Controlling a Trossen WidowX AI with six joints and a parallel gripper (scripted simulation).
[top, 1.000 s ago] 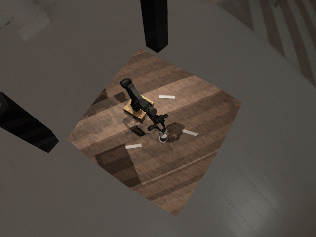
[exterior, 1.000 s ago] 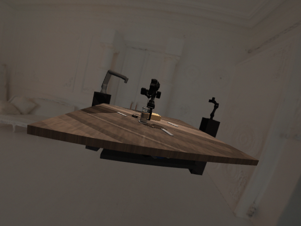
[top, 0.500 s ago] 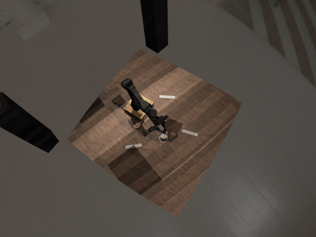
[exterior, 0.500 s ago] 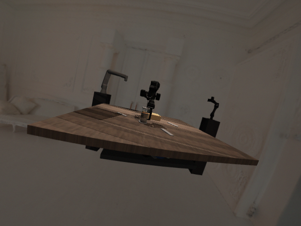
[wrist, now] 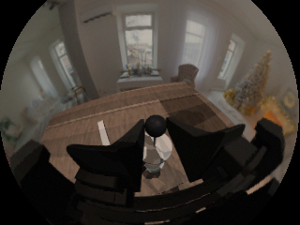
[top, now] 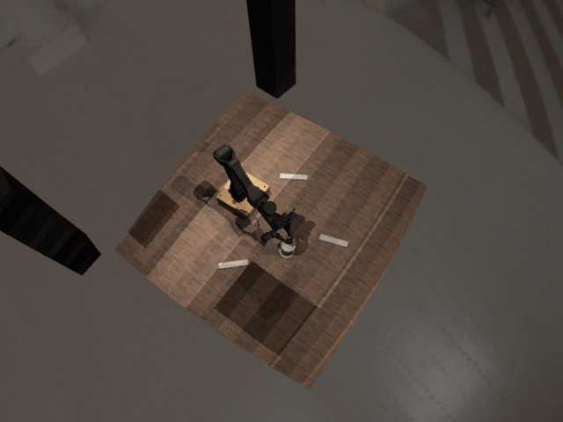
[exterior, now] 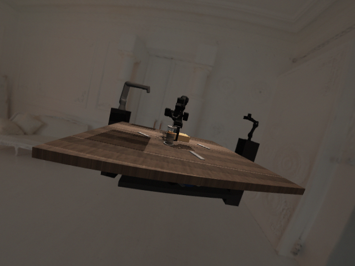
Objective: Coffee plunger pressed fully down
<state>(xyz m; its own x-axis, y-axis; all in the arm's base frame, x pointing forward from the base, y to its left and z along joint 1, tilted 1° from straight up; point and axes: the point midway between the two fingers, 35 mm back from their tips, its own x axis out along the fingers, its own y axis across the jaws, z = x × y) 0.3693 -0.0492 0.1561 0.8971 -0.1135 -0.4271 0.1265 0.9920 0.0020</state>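
Now: gripper tip 100 mm above the coffee press, 30 mm past it and 20 mm to the right of it.
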